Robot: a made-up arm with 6 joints.
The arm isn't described. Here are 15 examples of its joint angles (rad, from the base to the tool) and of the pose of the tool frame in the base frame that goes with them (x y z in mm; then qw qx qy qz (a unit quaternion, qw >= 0)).
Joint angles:
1: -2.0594 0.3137 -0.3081 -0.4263 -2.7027 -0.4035
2: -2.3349 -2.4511 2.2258 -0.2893 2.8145 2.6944
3: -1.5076 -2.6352 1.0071 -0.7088 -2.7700 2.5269
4: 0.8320 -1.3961 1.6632 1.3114 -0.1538 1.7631
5: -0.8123 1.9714 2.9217 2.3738 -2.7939 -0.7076
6: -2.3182 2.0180 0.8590 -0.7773 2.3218 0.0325
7: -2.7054 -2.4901 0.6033 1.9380 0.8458 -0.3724
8: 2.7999 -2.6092 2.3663 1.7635 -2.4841 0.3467
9: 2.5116 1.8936 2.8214 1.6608 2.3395 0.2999
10: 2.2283 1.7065 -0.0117 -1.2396 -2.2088 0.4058
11: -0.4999 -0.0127 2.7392 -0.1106 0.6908 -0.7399
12: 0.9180 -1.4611 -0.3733 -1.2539 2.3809 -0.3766
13: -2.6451 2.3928 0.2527 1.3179 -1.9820 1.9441
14: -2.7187 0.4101 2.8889 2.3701 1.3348 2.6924
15: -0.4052 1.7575 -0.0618 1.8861 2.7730 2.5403
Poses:
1: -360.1 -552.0 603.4 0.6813 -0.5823 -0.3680 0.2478
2: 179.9 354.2 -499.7 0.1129 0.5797 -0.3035 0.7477
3: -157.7 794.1 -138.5 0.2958 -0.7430 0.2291 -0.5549
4: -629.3 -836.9 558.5 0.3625 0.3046 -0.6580 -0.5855
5: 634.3 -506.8 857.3 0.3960 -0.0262 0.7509 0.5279
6: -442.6 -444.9 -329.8 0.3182 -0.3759 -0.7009 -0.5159
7: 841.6 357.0 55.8 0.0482 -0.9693 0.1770 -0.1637
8: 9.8 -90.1 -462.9 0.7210 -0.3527 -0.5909 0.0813
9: -638.4 439.6 925.9 0.6536 -0.0971 0.5336 -0.5278
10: -138.9 278.0 -121.6 0.0142 -0.5014 0.5797 -0.6422
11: -461.8 158.4 1295.6 0.1444 -0.2095 -0.3130 0.9151
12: -39.1 -80.2 1094.7 0.6183 -0.4668 0.5964 -0.2098
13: -106.4 -105.9 -397.5 0.0538 0.5253 0.6806 0.5079
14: 393.0 50.1 1258.9 0.7090 0.1579 -0.5734 -0.3790
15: 484.4 -111.4 -239.7 0.7799 0.1224 -0.5567 0.2586
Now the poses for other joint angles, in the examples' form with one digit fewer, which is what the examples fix.
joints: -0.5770 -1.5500 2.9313 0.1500 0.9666 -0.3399
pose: -586 280 -34 0.433 0.789 0.072 -0.429
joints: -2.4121 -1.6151 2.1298 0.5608 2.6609 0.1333
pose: 718 697 103 0.338 0.335 -0.739 -0.476
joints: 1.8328 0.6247 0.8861 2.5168 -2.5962 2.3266
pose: -373 795 1111 0.650 -0.588 0.237 -0.420
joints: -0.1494 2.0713 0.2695 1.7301 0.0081 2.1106
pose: 465 -99 -317 0.317 -0.535 0.370 0.690
